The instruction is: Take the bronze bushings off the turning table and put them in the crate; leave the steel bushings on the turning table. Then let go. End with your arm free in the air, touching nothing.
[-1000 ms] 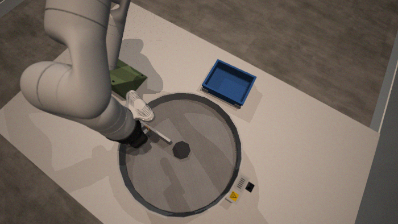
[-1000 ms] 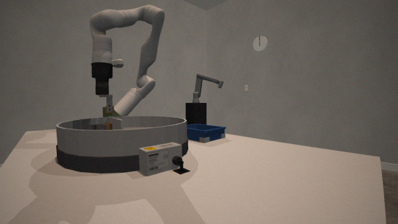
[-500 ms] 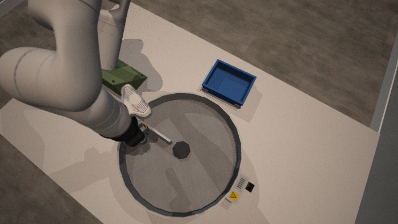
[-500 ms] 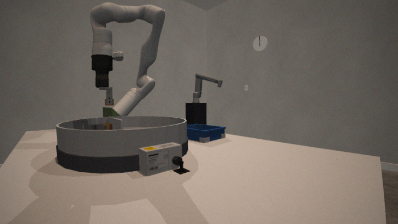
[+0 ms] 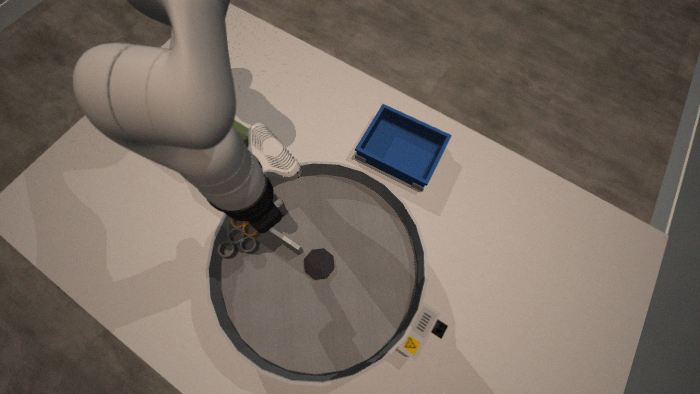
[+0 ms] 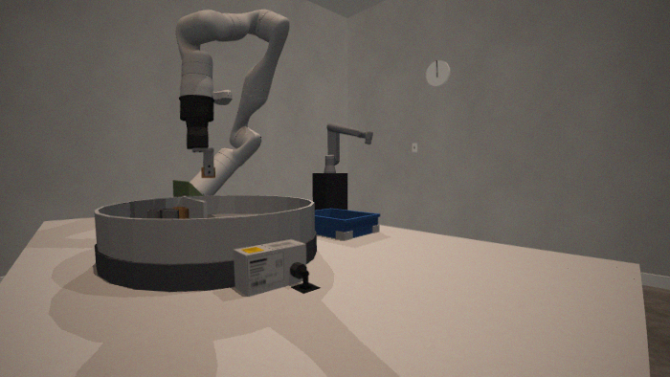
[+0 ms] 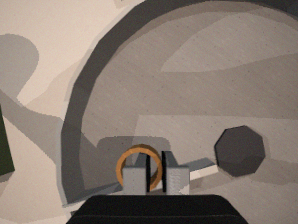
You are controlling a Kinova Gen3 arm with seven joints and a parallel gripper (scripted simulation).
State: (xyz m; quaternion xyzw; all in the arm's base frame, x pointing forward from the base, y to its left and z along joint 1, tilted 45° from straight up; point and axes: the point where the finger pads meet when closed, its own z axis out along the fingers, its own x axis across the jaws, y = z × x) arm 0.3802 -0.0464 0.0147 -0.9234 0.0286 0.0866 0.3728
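Right now my hand is 33 cm to the right of the blue crate, 15 cm above it and 6 cm short of it. From my hand the other things lie so: round turning table 12 cm below, 10 cm ahead, 2 cm to the right.
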